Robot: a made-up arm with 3 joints.
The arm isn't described. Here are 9 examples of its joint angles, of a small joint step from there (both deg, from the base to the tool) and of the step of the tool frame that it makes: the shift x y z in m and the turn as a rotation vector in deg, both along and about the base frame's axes.
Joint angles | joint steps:
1: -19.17 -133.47 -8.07 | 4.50 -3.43 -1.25
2: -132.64 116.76 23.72 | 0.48 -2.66 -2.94
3: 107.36 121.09 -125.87 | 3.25 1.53 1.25
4: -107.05 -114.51 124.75 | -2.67 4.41 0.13
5: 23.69 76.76 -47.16 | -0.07 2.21 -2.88
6: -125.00 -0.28 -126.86 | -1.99 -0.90 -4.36
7: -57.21 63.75 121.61 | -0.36 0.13 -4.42
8: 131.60 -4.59 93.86 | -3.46 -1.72 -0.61
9: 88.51 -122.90 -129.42 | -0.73 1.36 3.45
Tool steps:
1: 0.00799 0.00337 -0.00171 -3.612 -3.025 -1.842
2: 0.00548 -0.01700 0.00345 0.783 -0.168 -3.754
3: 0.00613 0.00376 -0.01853 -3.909 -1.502 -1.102
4: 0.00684 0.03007 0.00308 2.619 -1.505 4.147
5: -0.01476 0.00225 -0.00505 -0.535 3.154 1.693
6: 0.00515 0.01557 -0.00158 -2.370 0.574 -0.695
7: 0.01944 -0.00659 0.00216 -1.591 -3.271 2.247
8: -0.00147 -0.01559 0.01963 2.852 1.058 1.357
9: -0.00190 -0.01067 -0.01213 -1.110 2.961 -1.264
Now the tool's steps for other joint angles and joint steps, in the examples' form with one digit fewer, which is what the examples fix.
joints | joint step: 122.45 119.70 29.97 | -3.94 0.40 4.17
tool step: -0.0033 -0.0066 0.0213 1.86 -3.32 1.49
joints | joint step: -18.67 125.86 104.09 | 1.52 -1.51 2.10
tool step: -0.0078 -0.0061 0.0167 -2.73 -0.91 -2.10
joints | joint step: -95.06 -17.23 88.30 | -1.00 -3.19 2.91
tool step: 0.0007 0.0201 -0.0064 3.75 -0.63 -3.27
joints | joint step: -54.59 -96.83 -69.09 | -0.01 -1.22 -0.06
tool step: -0.0008 -0.0014 0.0010 0.02 -0.66 -1.03
